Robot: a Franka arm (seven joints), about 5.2 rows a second.
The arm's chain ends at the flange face. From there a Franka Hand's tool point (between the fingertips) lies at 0.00 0.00 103.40 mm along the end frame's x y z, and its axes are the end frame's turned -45 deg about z.
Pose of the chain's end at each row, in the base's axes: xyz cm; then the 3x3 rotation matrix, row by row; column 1 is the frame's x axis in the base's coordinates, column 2 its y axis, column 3 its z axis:
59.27, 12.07, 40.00; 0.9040, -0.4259, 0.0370; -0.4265, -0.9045, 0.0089; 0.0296, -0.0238, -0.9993
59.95, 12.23, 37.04; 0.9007, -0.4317, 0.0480; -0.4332, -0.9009, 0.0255; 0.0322, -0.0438, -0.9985
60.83, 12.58, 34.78; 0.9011, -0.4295, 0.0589; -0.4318, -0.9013, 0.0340; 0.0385, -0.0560, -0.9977
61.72, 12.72, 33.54; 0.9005, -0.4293, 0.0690; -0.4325, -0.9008, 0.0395; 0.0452, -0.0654, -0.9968
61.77, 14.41, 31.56; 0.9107, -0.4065, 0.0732; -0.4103, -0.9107, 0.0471; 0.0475, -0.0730, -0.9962
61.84, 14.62, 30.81; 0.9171, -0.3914, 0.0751; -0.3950, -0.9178, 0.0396; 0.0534, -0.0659, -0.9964
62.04, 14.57, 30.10; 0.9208, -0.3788, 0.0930; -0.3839, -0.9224, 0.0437; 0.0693, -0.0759, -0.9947
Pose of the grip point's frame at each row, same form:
59.65, 12.16, 29.67; 0.9404, 0.3381, 0.0370; 0.3380, -0.9412, 0.0089; 0.0378, 0.0041, -0.9993
60.45, 12.49, 26.72; 0.9421, 0.3316, 0.0480; 0.3307, -0.9434, 0.0255; 0.0537, -0.0082, -0.9985
61.44, 12.93, 24.46; 0.9409, 0.3335, 0.0589; 0.3320, -0.9426, 0.0340; 0.0668, -0.0124, -0.9977
62.43, 13.13, 23.23; 0.9403, 0.3332, 0.0690; 0.3311, -0.9428, 0.0395; 0.0782, -0.0143, -0.9968
62.53, 14.90, 21.26; 0.9314, 0.3565, 0.0732; 0.3538, -0.9341, 0.0471; 0.0852, -0.0180, -0.9962
62.62, 15.03, 20.51; 0.9252, 0.3717, 0.0751; 0.3697, -0.9283, 0.0396; 0.0844, -0.0088, -0.9964
63.00, 15.02, 19.81; 0.9190, 0.3833, 0.0930; 0.3808, -0.9237, 0.0437; 0.1027, -0.0047, -0.9947

